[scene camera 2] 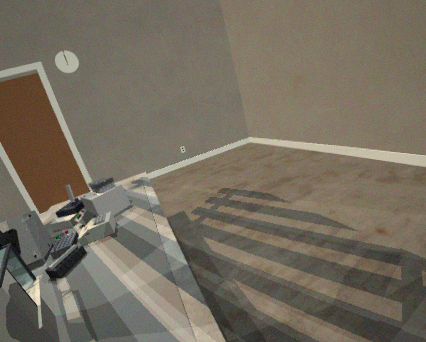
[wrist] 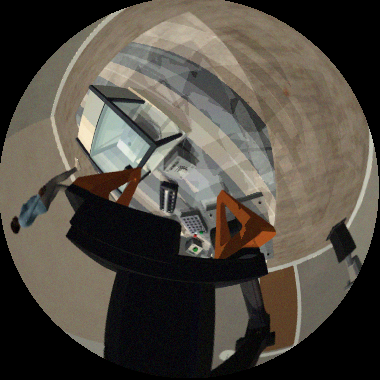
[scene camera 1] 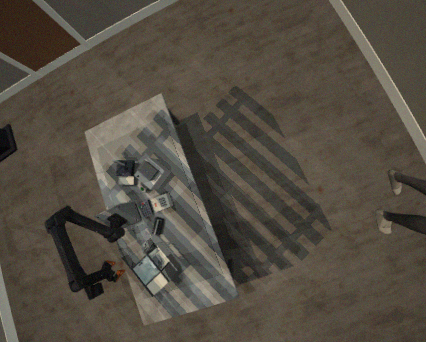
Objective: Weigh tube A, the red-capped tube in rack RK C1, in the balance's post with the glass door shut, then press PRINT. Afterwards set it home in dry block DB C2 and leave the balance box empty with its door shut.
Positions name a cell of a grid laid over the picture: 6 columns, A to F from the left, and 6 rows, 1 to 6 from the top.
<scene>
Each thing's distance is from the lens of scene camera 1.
balance with glass box (scene camera 1: C5): 1.31 m
grey box (scene camera 1: C4): 1.22 m
</scene>
